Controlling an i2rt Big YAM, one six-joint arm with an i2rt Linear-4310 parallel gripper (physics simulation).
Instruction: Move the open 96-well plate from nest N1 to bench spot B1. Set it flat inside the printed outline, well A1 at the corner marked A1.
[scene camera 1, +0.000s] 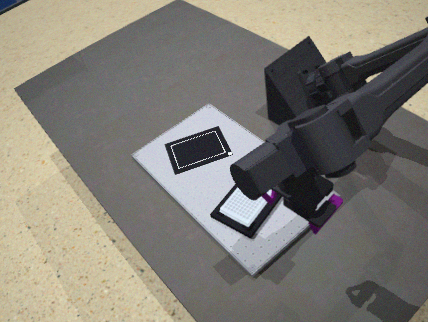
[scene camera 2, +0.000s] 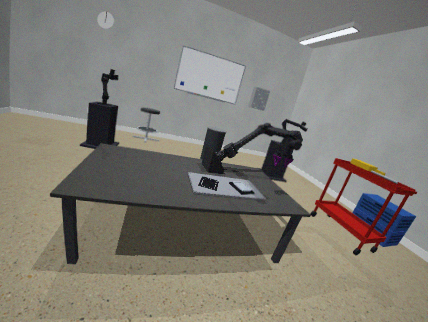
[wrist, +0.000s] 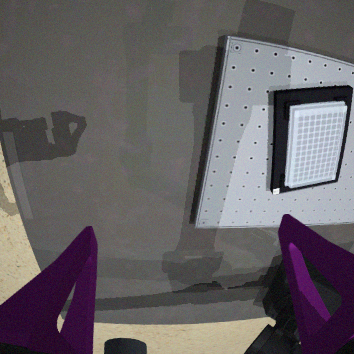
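Where they show: gripper, fingertip midpoint: (scene camera 1: 294, 216) (scene camera 2: 280, 166) (wrist: 189, 230); arm's base, link origin: (scene camera 1: 314, 87) (scene camera 2: 216, 158).
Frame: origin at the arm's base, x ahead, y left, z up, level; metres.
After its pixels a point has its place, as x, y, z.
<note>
The white 96-well plate (scene camera 1: 244, 209) {0.388, 0.174, -0.056} (scene camera 2: 243, 186) {0.380, 0.155, -0.053} (wrist: 316, 145) {0.365, 0.155, -0.055} sits in the black nest N1 (scene camera 1: 249, 232) {0.413, 0.226, -0.068} (wrist: 280, 140) {0.355, 0.206, -0.068}, on the perforated light board (scene camera 1: 150, 156) {0.481, -0.164, -0.079} (scene camera 2: 199, 190) {0.493, -0.173, -0.079} (wrist: 212, 165) {0.294, 0.285, -0.079}. Bench spot B1, a black rectangle (scene camera 1: 197, 150) {0.364, -0.089, -0.077} (scene camera 2: 208, 183) {0.371, -0.099, -0.078} with a thin white outline, lies on the same board; a small white mark (scene camera 1: 230, 153) {0.299, -0.016, -0.077} is at one corner. B1 does not show in the wrist view. My gripper (scene camera 1: 298, 207) {0.400, 0.369, 0.154} (scene camera 2: 282, 162) {0.400, 0.369, 0.154} (wrist: 189, 230) {0.400, 0.369, 0.154} is open and empty, with its purple fingers wide apart. It hangs high above the table, off to the side of the plate. The arm hides part of N1 in scene camera 1.
The arm's dark base block (scene camera 1: 292, 75) {0.051, -0.038, 0.049} (scene camera 2: 214, 147) {0.085, -0.070, 0.086} stands on the grey table (scene camera 1: 100, 75) {0.437, -0.694, -0.092} (scene camera 2: 140, 175) {0.395, -0.557, -0.092} behind the board. The arm reaches over the board's edge. A red cart (scene camera 2: 350, 227) stands on the floor to the right, beside blue crates (scene camera 2: 372, 210).
</note>
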